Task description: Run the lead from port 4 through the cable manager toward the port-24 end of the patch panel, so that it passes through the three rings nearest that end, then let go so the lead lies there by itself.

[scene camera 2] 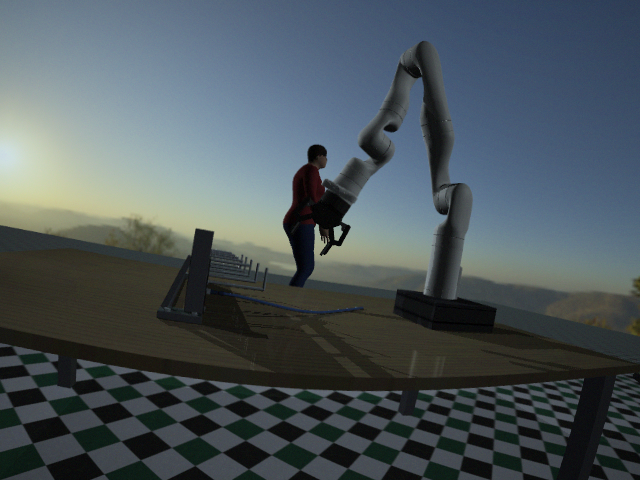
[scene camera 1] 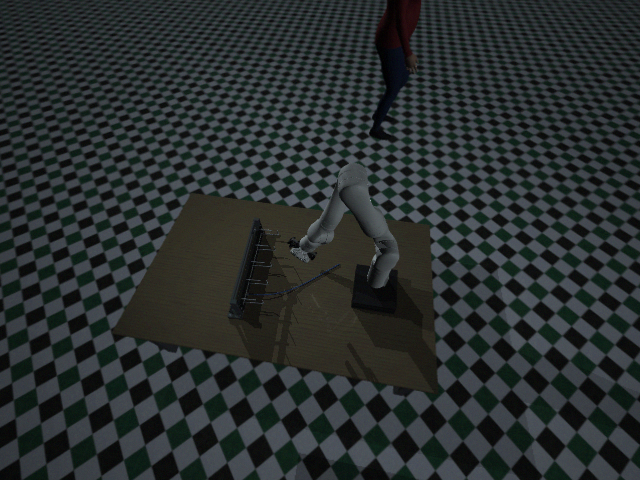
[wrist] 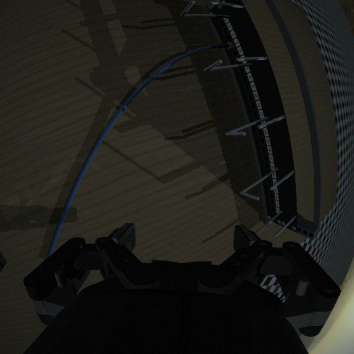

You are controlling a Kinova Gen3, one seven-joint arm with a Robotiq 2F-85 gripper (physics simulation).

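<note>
The blue lead (scene camera 1: 310, 281) (scene camera 2: 310, 311) (wrist: 121, 109) leaves a port near the near end of the dark patch panel (scene camera 1: 247, 266) (scene camera 2: 199, 273) (wrist: 274, 105) in scene camera 1. It curves away over the table toward the arm's base. The cable manager's thin wire rings (scene camera 2: 237, 285) (wrist: 236, 133) stand out from the panel front. The three rings nearest the far end in scene camera 1 hold no lead. My gripper (scene camera 1: 301, 250) (scene camera 2: 308, 242) (wrist: 183, 235) is wide open and empty, above the table between panel and base. The lead's free end is hidden behind the left finger in the wrist view.
The panel stands on the wooden table (scene camera 1: 196, 248) (scene camera 2: 103, 330). The arm's black base (scene camera 1: 374, 299) (scene camera 2: 444, 312) is across from the rings. A person in a red top (scene camera 1: 395, 31) (scene camera 2: 305, 191) stands on the floor beyond the table.
</note>
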